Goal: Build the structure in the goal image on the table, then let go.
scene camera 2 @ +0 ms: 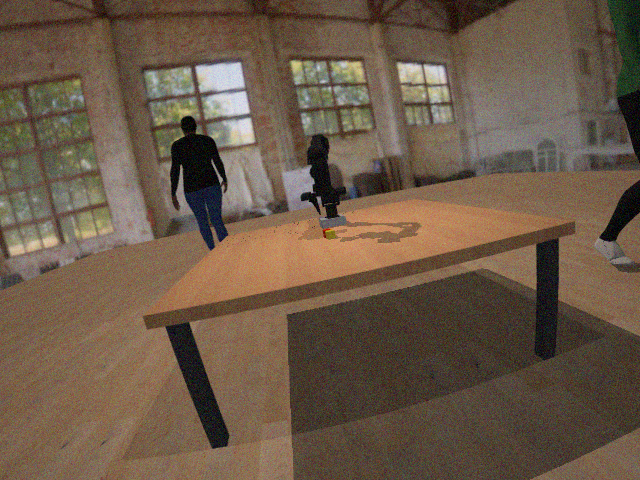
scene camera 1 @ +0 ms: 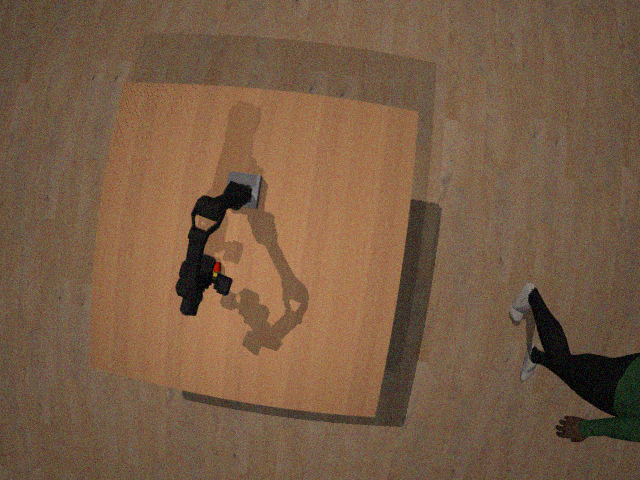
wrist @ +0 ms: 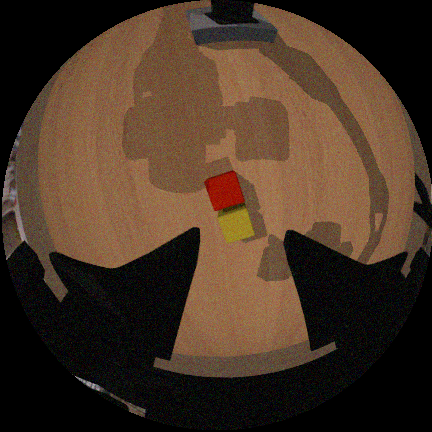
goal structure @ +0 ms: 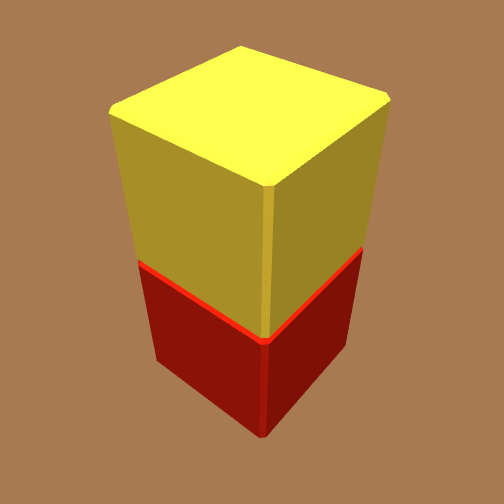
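Seen in the pictures: gripper, between the fingertips: [scene camera 2: 326, 213] [scene camera 1: 211, 273] [wrist: 243, 235]; arm's base, origin of its link: [scene camera 2: 332, 217] [scene camera 1: 241, 194].
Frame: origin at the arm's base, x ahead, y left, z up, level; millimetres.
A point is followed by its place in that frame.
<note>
A red cube [scene camera 1: 217, 267] @[x 272, y -115, z -10 mm] [scene camera 2: 325, 234] @[x 281, y -140, z -28 mm] [wrist: 224, 190] @[x 269, y -125, z -10 mm] and a yellow cube [scene camera 1: 215, 275] @[x 302, y -126, z -9 mm] [scene camera 2: 330, 234] @[x 326, y -133, z -24 mm] [wrist: 236, 225] @[x 308, y -127, z -10 mm] lie flat on the table, side by side. In the wrist view the red one is nearer the arm's base, and a dark strip shows between them; I cannot tell whether they touch. In scene camera 2 the yellow one stands in front of the red one. My gripper [wrist: 243, 235] @[x 288, y -120, z 58 mm] is open with nothing held. It is above the table, and the yellow cube shows between its fingertips in the wrist view. In scene camera 1 the arm hides most of the fingers.
The arm's grey base block [scene camera 1: 252, 184] @[x -34, y 42, z -1 mm] [scene camera 2: 332, 222] @[x 42, y -19, z -21 mm] [wrist: 234, 35] @[x 43, y -14, z -28 mm] stands on the wooden table [scene camera 1: 336, 232] @[x 166, y 349, z -43 mm] [scene camera 2: 289, 273] @[x 662, y -386, z -43 mm] beyond the cubes. Arm shadows fall across the tabletop around the cubes. Two people [scene camera 1: 594, 382] [scene camera 2: 199, 165] are off the table.
</note>
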